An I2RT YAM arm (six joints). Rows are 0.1 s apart.
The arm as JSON. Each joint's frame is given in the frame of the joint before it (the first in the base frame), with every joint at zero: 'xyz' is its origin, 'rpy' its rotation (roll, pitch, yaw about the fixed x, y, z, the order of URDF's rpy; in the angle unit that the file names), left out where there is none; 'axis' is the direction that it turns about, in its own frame. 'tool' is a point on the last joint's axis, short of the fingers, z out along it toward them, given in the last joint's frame.
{
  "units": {
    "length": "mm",
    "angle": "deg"
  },
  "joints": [
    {
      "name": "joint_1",
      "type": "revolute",
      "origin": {
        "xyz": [
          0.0,
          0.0,
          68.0
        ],
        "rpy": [
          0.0,
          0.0,
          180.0
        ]
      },
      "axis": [
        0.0,
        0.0,
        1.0
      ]
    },
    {
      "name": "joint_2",
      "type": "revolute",
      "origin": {
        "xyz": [
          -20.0,
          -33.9,
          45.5
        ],
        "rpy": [
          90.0,
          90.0,
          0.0
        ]
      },
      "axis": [
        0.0,
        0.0,
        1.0
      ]
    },
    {
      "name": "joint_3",
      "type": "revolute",
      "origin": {
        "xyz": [
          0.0,
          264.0,
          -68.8
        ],
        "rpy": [
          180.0,
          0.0,
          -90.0
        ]
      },
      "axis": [
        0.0,
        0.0,
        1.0
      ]
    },
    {
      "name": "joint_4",
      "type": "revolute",
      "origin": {
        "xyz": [
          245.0,
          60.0,
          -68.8
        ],
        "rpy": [
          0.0,
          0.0,
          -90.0
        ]
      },
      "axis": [
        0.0,
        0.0,
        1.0
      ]
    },
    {
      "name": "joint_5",
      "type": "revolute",
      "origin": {
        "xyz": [
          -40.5,
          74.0,
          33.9
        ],
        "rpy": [
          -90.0,
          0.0,
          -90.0
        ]
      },
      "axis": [
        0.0,
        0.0,
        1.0
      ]
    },
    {
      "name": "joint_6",
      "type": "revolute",
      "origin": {
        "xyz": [
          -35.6,
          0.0,
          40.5
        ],
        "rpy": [
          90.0,
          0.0,
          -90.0
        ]
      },
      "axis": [
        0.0,
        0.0,
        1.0
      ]
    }
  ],
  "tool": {
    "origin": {
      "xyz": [
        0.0,
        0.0,
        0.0
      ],
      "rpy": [
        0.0,
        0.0,
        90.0
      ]
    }
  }
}
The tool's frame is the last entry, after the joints.
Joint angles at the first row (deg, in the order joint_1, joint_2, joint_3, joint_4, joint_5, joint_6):
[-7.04, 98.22, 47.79, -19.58, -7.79, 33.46]
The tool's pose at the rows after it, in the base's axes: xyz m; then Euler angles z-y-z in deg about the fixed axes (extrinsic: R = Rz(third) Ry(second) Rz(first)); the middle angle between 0 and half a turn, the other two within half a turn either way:
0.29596 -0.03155 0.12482 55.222 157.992 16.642
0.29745 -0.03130 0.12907 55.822 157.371 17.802
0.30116 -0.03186 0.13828 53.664 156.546 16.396
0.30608 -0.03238 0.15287 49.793 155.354 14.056
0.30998 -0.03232 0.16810 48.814 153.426 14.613
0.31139 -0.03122 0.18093 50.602 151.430 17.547
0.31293 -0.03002 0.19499 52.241 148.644 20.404
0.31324 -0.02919 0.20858 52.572 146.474 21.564
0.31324 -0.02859 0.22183 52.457 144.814 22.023
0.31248 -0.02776 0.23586 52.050 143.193 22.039
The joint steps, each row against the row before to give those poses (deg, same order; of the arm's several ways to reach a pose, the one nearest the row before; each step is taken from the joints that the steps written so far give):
[-0.08, -0.52, 0.25, -0.46, -0.89, -0.44]
[0.01, -0.41, 0.62, -0.62, -0.65, -0.40]
[0.00, -0.75, 1.47, -1.23, 0.20, -0.71]
[0.08, -1.19, 2.25, -1.96, 0.50, -1.43]
[0.00, -1.33, 2.08, -1.65, -0.87, -1.21]
[0.01, -1.32, 1.44, -1.36, -1.97, -0.54]
[-0.02, -1.43, 1.44, -0.81, -2.40, -0.40]
[0.00, -1.43, 1.37, -1.02, -1.46, -0.20]
[0.01, -1.25, 1.54, -1.32, -0.92, -0.09]
[0.06, -1.34, 1.59, -1.38, -0.64, 0.07]

